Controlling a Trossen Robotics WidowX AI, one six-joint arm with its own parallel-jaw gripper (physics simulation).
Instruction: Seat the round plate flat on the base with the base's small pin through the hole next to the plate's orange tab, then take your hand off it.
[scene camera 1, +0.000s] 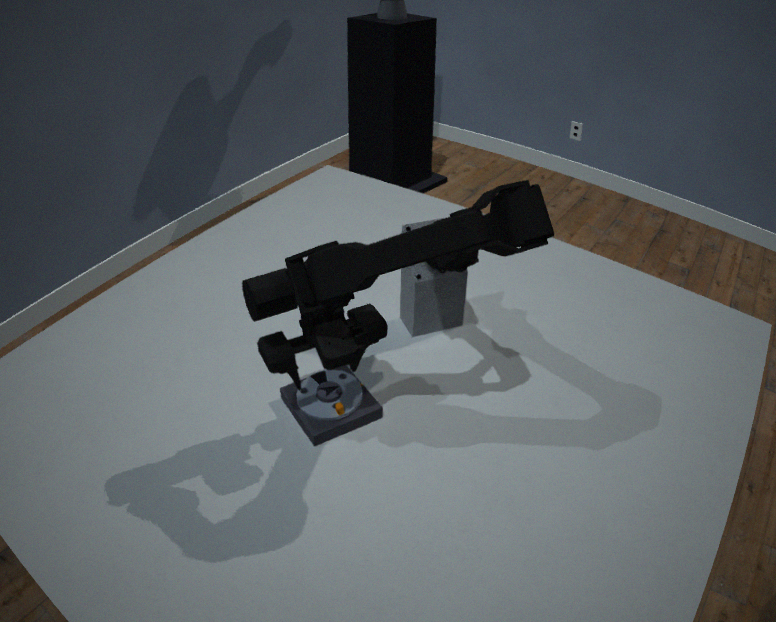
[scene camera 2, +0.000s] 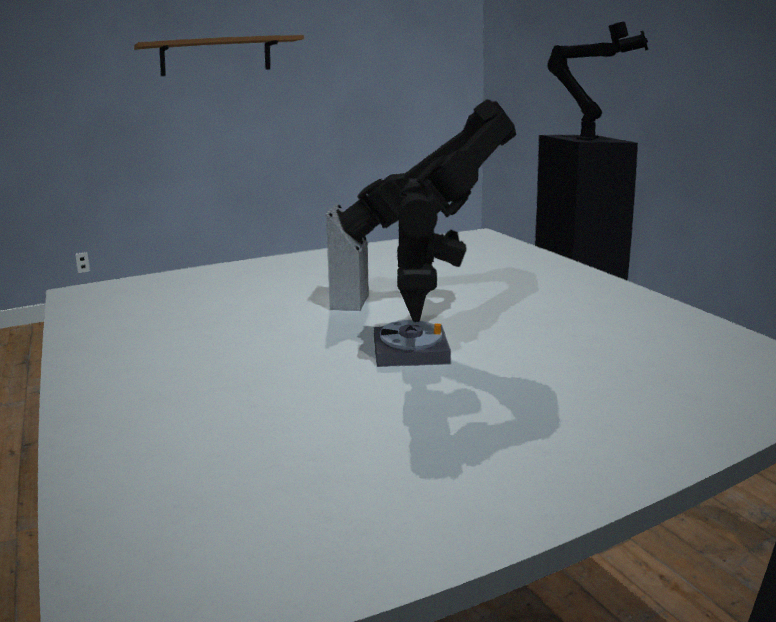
Path:
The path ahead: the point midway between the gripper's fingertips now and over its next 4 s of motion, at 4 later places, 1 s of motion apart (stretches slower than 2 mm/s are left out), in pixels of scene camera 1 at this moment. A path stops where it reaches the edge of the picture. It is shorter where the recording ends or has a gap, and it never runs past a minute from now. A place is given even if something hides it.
My gripper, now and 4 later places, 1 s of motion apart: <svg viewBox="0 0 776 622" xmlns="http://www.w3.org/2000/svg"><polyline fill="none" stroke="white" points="326,379 330,395 343,398 346,410 357,407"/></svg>

